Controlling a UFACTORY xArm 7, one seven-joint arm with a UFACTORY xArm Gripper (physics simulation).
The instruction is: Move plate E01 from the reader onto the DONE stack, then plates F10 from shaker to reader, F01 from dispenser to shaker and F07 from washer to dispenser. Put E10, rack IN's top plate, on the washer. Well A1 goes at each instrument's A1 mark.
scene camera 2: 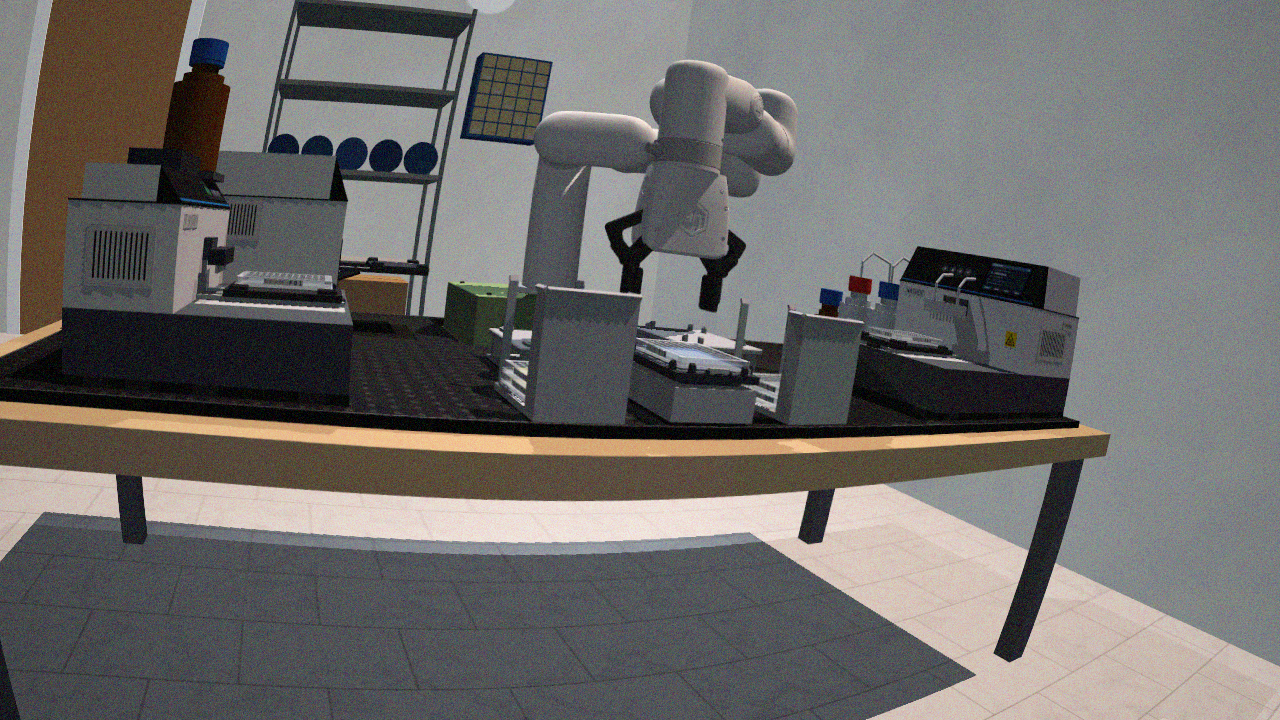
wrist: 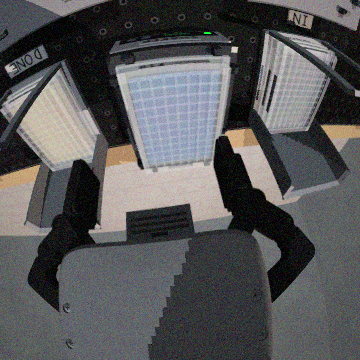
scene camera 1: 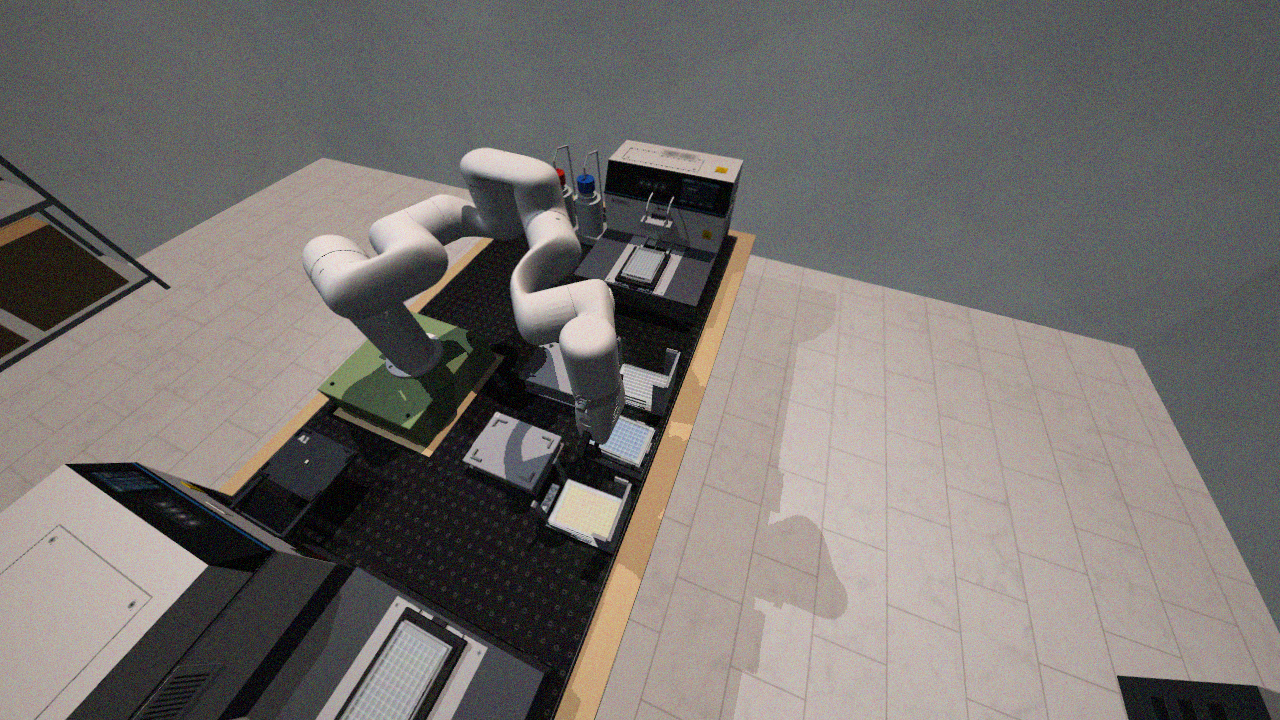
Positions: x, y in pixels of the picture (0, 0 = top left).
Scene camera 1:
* my gripper: 604, 432
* white plate: 637, 382
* bottles: 588, 204
